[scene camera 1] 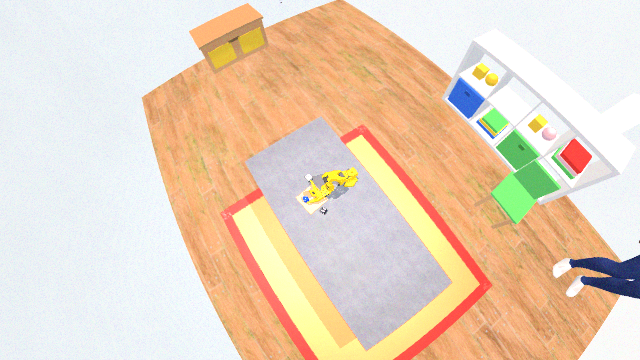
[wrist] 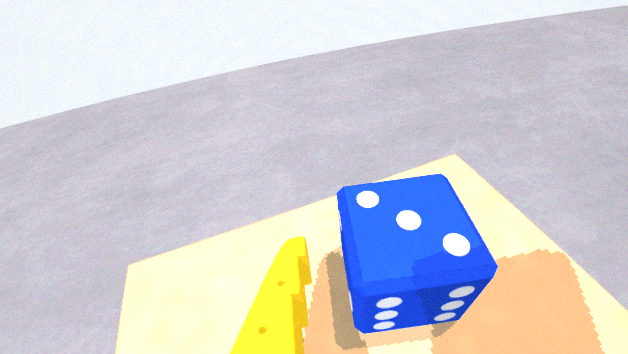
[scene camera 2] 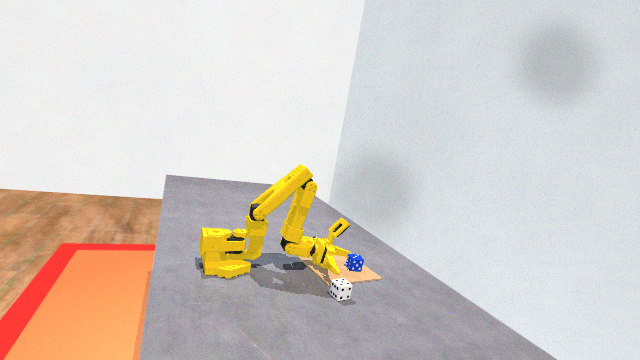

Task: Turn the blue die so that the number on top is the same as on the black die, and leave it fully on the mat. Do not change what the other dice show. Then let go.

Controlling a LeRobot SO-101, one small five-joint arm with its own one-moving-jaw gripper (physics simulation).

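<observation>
The blue die rests flat on the pale mat, near its far corner. Three pips show on its top and six on the side toward the wrist camera. My gripper is fully open and empty. In the wrist view one notched jaw shows left of the die, with a narrow gap between them; the moving jaw is out of that picture. The black die stands on the table beside the mat; its top number is too small to read. It does not show in scene camera 2.
A white die stands on the grey table, off the mat on the side opposite the black die. The arm's base stands behind the gripper. A shelf unit and a green chair stand on the floor away from the table.
</observation>
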